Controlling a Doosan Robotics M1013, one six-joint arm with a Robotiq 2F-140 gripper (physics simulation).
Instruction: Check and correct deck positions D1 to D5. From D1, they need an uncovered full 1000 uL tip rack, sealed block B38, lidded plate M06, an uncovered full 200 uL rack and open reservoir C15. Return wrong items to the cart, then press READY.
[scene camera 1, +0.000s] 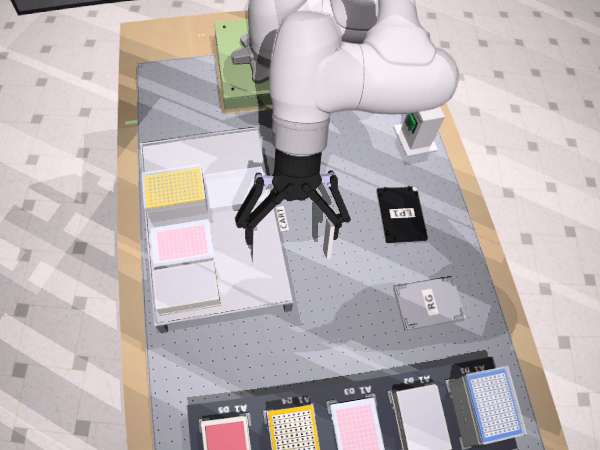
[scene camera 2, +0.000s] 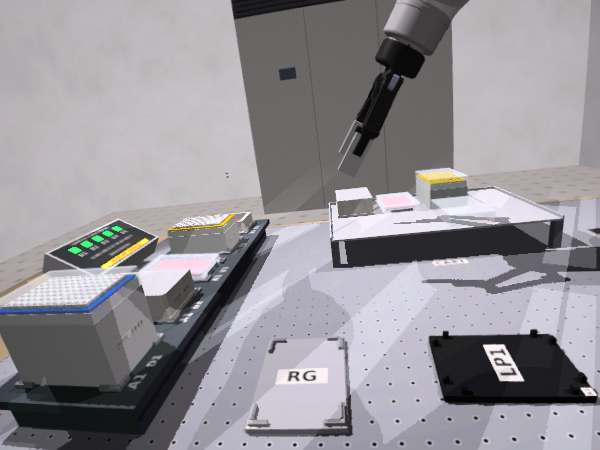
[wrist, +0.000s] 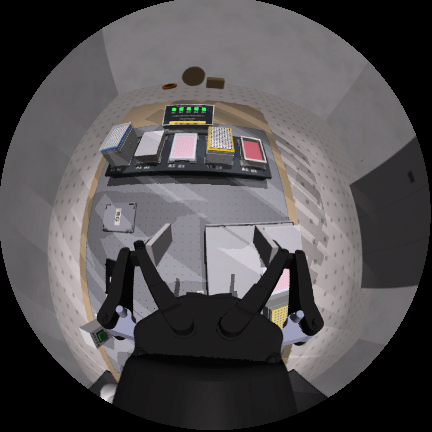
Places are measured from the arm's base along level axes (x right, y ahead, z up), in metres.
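Pixels of known places: gripper, fingertip midpoint: (scene camera 1: 290, 256) (scene camera 2: 345, 163) (wrist: 212, 233).
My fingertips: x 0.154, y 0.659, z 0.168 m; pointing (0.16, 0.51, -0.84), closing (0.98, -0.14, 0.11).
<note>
Behind a point stands the place of what it marks.
My gripper (scene camera 1: 290, 247) {x 0.154, y 0.659, z 0.168 m} (scene camera 2: 349, 152) {x 0.154, y 0.659, z 0.168 m} (wrist: 212, 233) {x 0.154, y 0.659, z 0.168 m} is open and empty, above the cart's inner edge. On the deck, D1 has a blue-rimmed tip rack (scene camera 1: 496, 405) {x -0.140, y 1.019, z 0.115 m} (scene camera 2: 65, 295) {x -0.171, y 0.996, z 0.114 m} (wrist: 118, 140) {x -0.108, y 0.974, z 0.114 m}; a clear cover seems to enclose its top. D2 has a pale block (scene camera 1: 422, 417) {x -0.018, y 0.996, z 0.053 m} (scene camera 2: 170, 292) {x -0.052, y 0.943, z 0.048 m} (wrist: 150, 145) {x -0.009, y 0.980, z 0.053 m}, D3 a pink plate (scene camera 1: 356, 425) {x 0.104, y 0.973, z 0.030 m} (scene camera 2: 182, 266) (wrist: 184, 147) {x 0.108, y 0.971, z 0.029 m}, D4 a yellow-rimmed tip rack (scene camera 1: 293, 427) {x 0.223, y 0.945, z 0.071 m} (scene camera 2: 202, 231) {x 0.184, y 0.961, z 0.062 m} (wrist: 220, 139) {x 0.225, y 0.957, z 0.074 m}, D5 a red-filled reservoir (scene camera 1: 226, 437) {x 0.346, y 0.928, z 0.026 m} (wrist: 253, 150) {x 0.360, y 0.958, z 0.026 m}. The cart (scene camera 1: 250, 290) {x 0.232, y 0.655, z 0.021 m} (scene camera 2: 525, 210) {x 0.192, y 0.285, z 0.021 m} (wrist: 225, 260) {x 0.196, y 0.602, z 0.021 m} holds a yellow rack (scene camera 1: 174, 188) {x 0.340, y 0.418, z 0.092 m} (scene camera 2: 441, 184) {x 0.280, y 0.430, z 0.078 m}. Item codes are unreadable.
The cart also bears a pink plate (scene camera 1: 181, 242) {x 0.351, y 0.520, z 0.038 m} (scene camera 2: 396, 202) {x 0.318, y 0.526, z 0.038 m}, a pale block (scene camera 1: 186, 286) {x 0.357, y 0.629, z 0.063 m} (scene camera 2: 354, 201) {x 0.296, y 0.630, z 0.058 m} and a clear flat piece (scene camera 1: 227, 189) {x 0.228, y 0.421, z 0.047 m}. Plates LP1 (scene camera 1: 402, 227) {x -0.155, y 0.577, z -0.029 m} and RG (scene camera 1: 445, 302) {x -0.186, y 0.778, z -0.030 m} lie right. The panel (scene camera 2: 125, 232) {x 0.184, y 1.124, z 0.081 m} (wrist: 188, 115) {x 0.124, y 1.116, z 0.073 m} shows green lamps. A green-faced box (scene camera 1: 425, 132) {x -0.283, y 0.369, z 0.038 m} stands behind.
</note>
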